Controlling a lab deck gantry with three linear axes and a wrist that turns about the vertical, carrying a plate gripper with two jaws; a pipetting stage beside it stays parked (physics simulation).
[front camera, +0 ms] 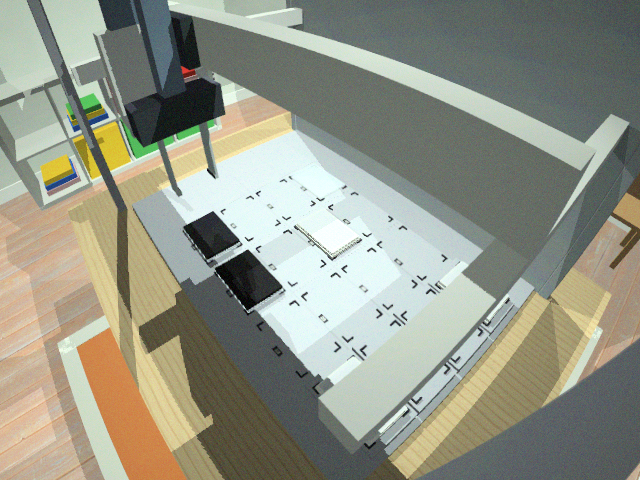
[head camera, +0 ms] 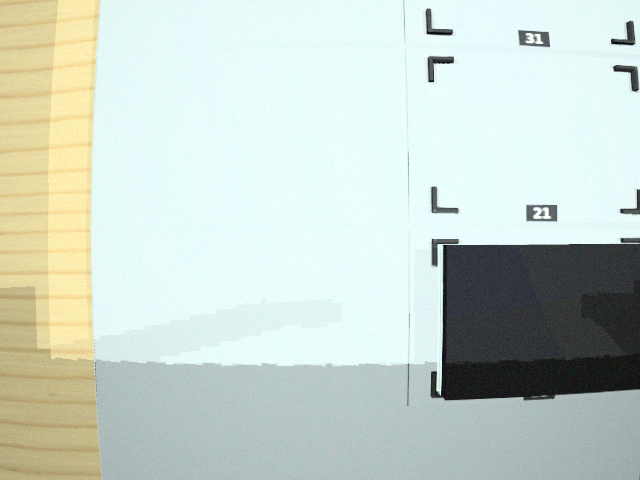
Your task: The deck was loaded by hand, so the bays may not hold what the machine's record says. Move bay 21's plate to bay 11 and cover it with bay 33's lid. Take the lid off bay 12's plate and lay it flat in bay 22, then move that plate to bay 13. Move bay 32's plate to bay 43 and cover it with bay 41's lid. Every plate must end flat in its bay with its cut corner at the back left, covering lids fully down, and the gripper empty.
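Where they show: gripper, fingertip midpoint: [front camera: 195, 183]; robot's base, origin of the base link: [front camera: 184, 231] [head camera: 435, 391].
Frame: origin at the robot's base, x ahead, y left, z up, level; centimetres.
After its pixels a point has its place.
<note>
My gripper [front camera: 196, 184] {x 6.4, y 4.3, z 16.0 cm} is open and empty, raised over the deck's left end; it does not show in the head view. A black-topped plate [front camera: 211, 235] {x 7.4, y 4.2, z 1.6 cm} [head camera: 537, 315] {x 5.2, y 4.6, z 1.6 cm} lies flat in bay 11, its right part cut off in the head view. Bay 21 [head camera: 535, 134] {x 6.1, y 15.1, z 0.0 cm} behind it holds no plate. Another black-topped plate [front camera: 249, 279] {x 23.6, y 4.3, z 1.7 cm} lies in bay 12. A cream plate [front camera: 328, 232] {x 23.7, y 25.2, z 1.4 cm} lies in bay 32. A pale rectangular patch [front camera: 316, 180] {x 6.6, y 36.0, z 0.8 cm} shows at bay 41; I cannot tell whether it is a lid. A lid in bay 33 cannot be made out. The cut corners are unclear.
A thick beige beam [front camera: 413, 356] {x 62.3, y -3.2, z 40.0 cm} crosses above the deck's right end and hides part of it. Pale pieces [front camera: 345, 370] {x 50.5, y 5.5, z 2.9 cm} [front camera: 452, 273] {x 50.1, y 35.9, z 2.9 cm} show partly at its edge. A long grey rail [front camera: 387, 108] runs along the back. A shelf unit with coloured boxes stands at the far left.
</note>
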